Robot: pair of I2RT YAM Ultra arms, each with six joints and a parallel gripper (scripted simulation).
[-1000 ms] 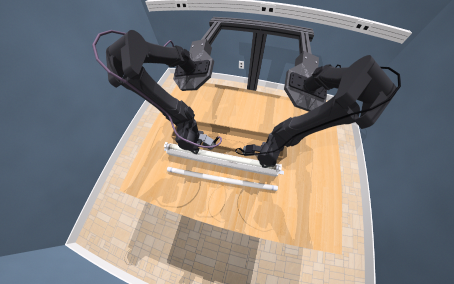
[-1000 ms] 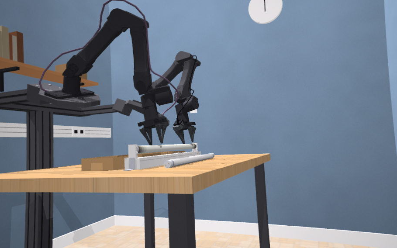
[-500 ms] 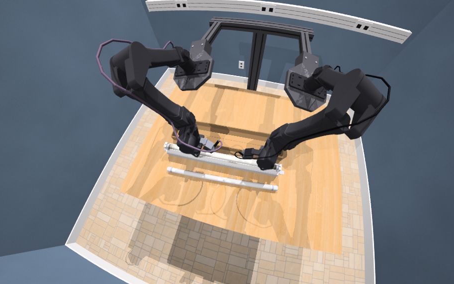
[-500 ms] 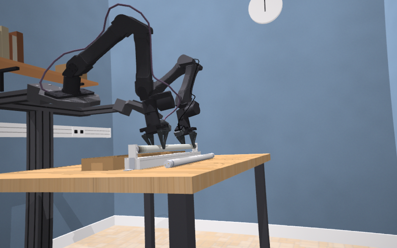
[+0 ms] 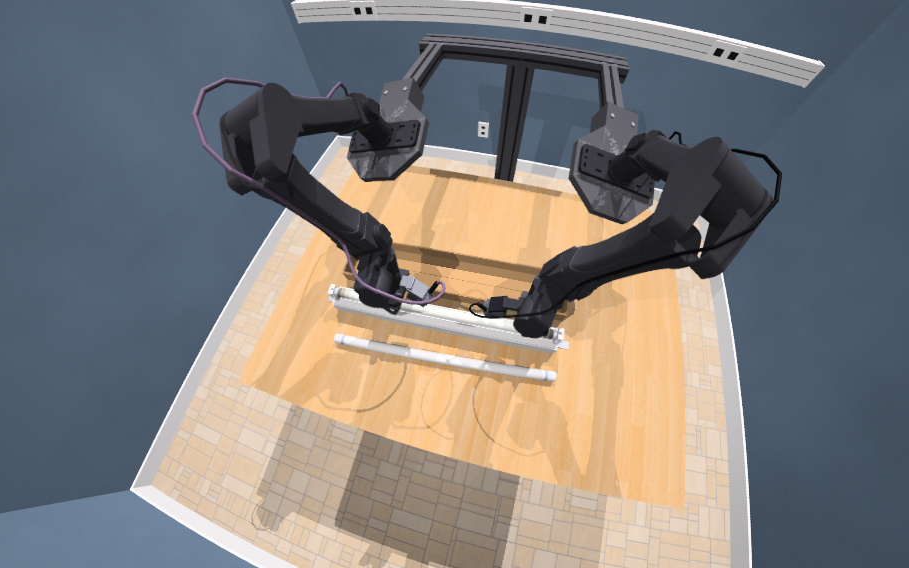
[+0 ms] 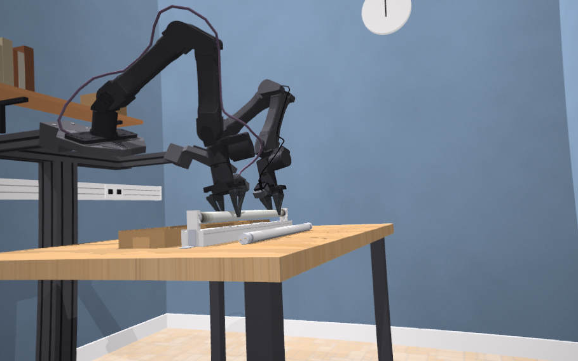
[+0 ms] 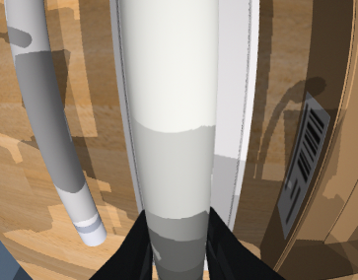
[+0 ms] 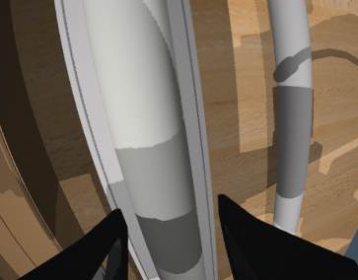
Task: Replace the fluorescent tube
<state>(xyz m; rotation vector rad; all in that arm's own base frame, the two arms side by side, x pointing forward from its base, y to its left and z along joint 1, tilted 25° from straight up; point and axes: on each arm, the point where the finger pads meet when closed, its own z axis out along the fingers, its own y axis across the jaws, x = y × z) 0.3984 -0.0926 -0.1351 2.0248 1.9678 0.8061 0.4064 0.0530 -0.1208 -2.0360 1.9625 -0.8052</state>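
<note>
Right now the old fluorescent tube is 120 mm to the left of my right hand. Round my right hand: light fixture: 120 mm to the left, 10 mm below; then LED tube: 100 mm ahead, 140 mm to the left, 50 mm below; then brown carton: 140 mm behind, 120 mm to the left, 40 mm below.
</note>
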